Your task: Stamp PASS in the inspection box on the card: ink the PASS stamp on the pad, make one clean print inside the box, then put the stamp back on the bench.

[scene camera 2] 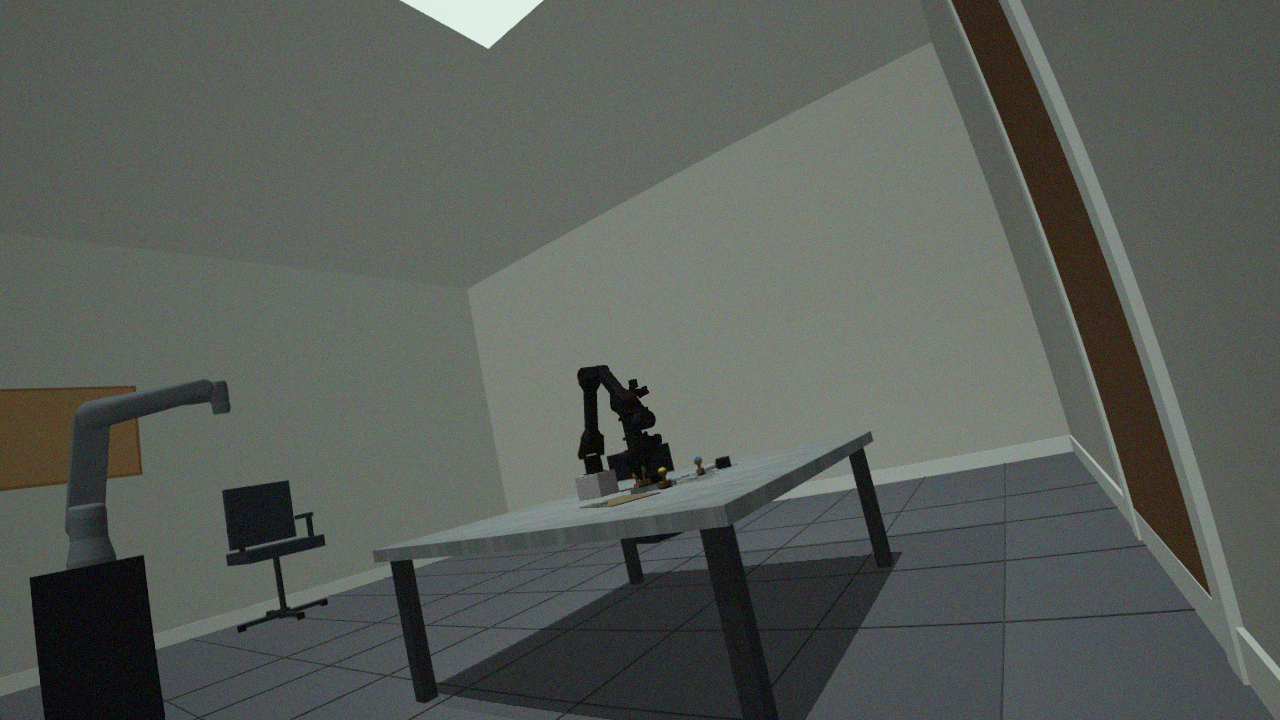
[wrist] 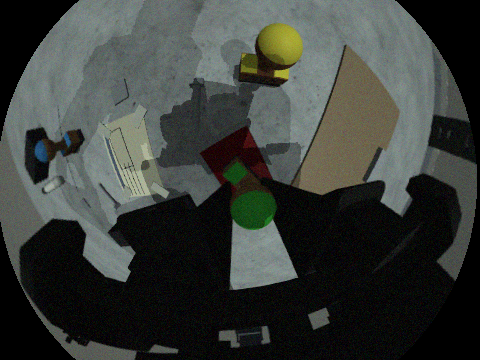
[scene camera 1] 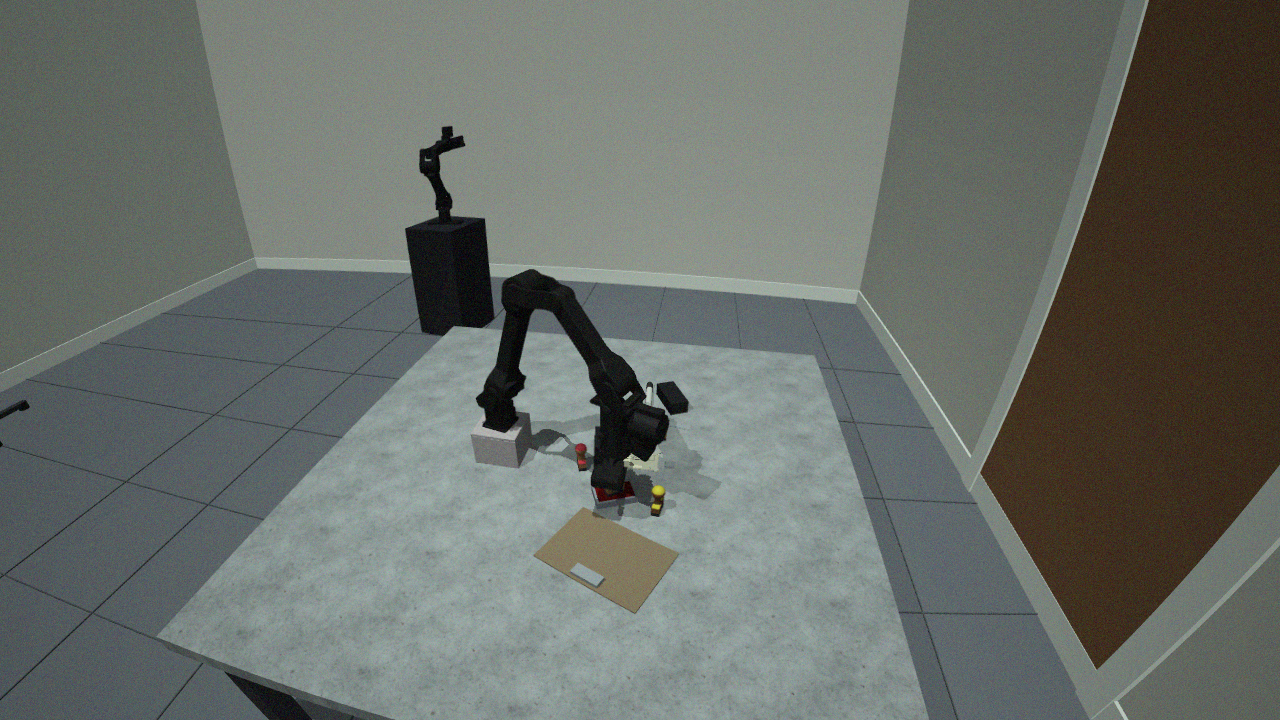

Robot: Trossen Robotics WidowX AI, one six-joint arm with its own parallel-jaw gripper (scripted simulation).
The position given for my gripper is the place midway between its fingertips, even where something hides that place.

In view: my gripper (scene camera 1: 614,483), a green-knobbed stamp (wrist: 252,206), a yellow-knobbed stamp (wrist: 278,47), a brown board (scene camera 1: 623,566), a blue-knobbed stamp (wrist: 45,150) and a black box (scene camera 1: 675,402).
The brown board is seen too in the wrist view (wrist: 349,146). The black box also shows in the wrist view (wrist: 38,170). My gripper shows as well in scene camera 2 (scene camera 2: 643,479) and in the wrist view (wrist: 246,184).
